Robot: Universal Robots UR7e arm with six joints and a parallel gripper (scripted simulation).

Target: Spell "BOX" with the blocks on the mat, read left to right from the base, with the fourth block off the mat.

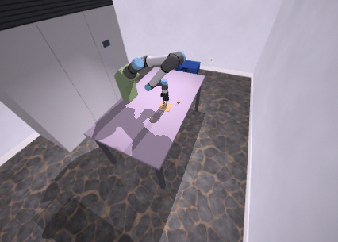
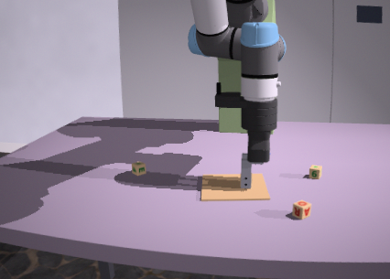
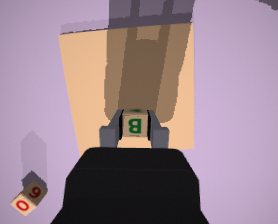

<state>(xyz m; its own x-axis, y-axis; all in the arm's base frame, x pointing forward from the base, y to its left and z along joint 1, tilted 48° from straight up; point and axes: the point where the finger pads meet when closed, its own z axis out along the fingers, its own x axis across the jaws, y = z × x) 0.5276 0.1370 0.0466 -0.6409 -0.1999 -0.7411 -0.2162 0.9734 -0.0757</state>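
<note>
Right now the mat is 20 mm to the right of my hand, 20 mm below it and 10 mm ahead of it.
</note>
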